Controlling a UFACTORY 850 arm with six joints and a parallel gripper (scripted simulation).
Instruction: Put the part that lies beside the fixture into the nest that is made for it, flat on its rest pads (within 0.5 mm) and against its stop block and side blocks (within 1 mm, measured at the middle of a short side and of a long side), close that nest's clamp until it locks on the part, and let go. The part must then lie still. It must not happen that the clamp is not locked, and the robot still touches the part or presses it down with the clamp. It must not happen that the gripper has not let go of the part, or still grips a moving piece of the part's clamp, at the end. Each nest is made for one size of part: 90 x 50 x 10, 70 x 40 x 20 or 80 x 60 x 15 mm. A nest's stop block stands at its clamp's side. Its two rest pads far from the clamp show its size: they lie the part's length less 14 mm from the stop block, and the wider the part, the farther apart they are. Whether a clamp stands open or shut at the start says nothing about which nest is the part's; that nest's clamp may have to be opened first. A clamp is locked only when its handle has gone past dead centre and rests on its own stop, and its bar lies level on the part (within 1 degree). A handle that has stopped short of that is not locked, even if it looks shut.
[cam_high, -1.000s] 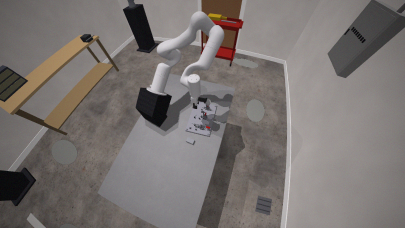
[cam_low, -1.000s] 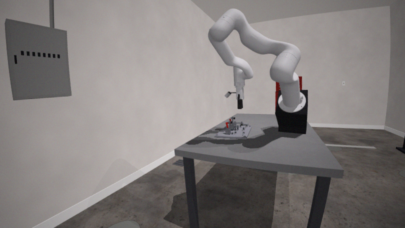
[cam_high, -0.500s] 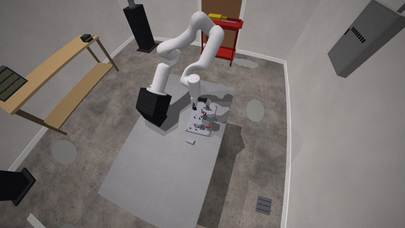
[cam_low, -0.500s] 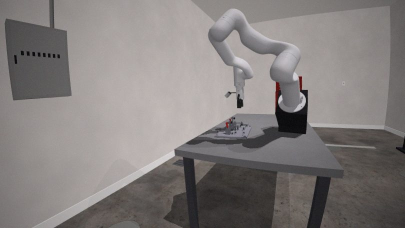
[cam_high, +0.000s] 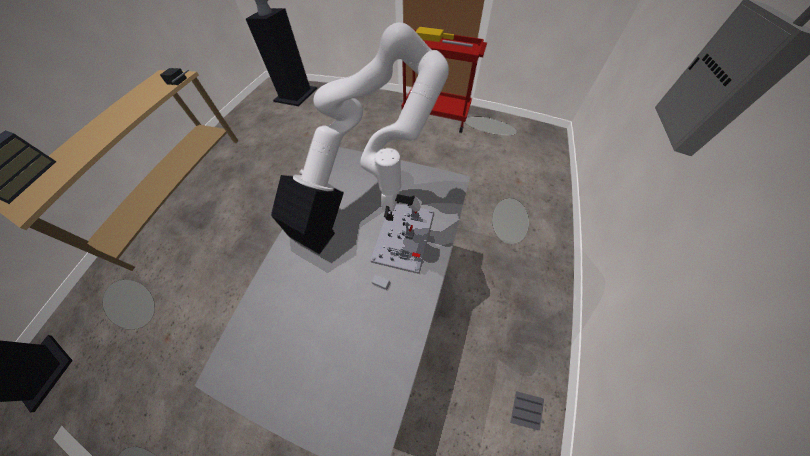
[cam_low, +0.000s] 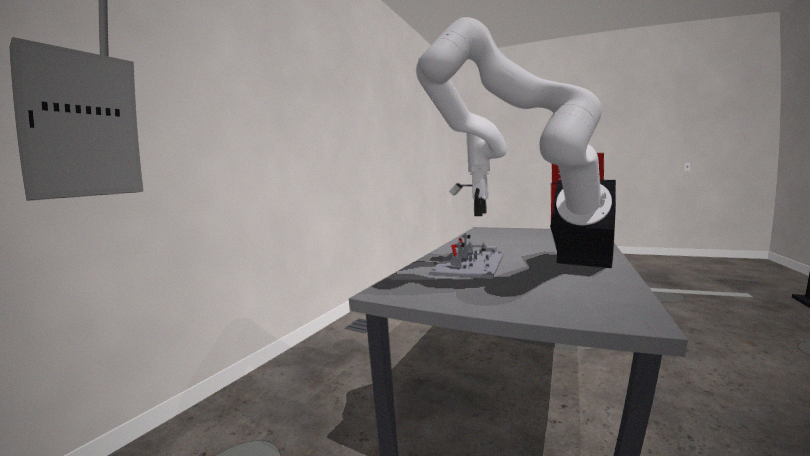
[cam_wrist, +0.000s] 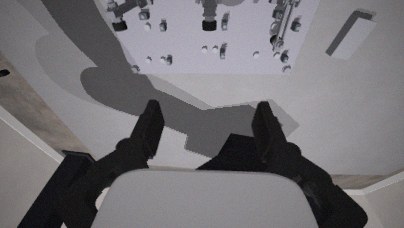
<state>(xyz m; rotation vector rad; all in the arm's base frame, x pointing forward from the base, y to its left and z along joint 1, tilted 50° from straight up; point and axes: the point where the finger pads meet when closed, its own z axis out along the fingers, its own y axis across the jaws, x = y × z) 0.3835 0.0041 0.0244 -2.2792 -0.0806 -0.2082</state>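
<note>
Now: hand 4 cm short of the grey block part, 26 cm to the left of it and 20 cm above it. From my hand the other things lie so: grey fixture plate: 5 cm ahead, 1 cm to the left, 21 cm below.
</note>
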